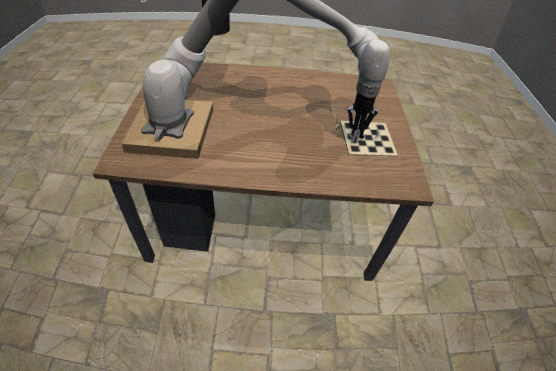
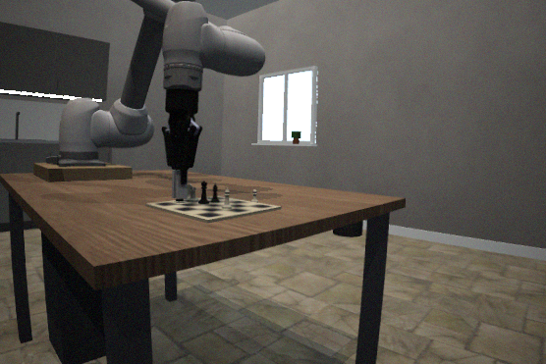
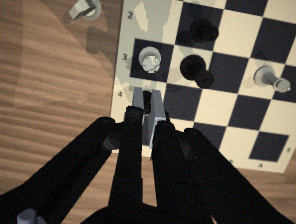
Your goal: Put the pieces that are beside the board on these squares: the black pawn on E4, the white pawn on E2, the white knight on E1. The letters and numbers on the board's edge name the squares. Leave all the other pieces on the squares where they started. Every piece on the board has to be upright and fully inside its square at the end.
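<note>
My hand is 30 mm above the black pawn. Round my hand: white knight 80 mm behind, 60 mm to the left, 30 mm below; chessboard 70 mm ahead, 50 mm to the left, 50 mm below; pale pawn 110 mm ahead, 60 mm to the left, 20 mm below.
</note>
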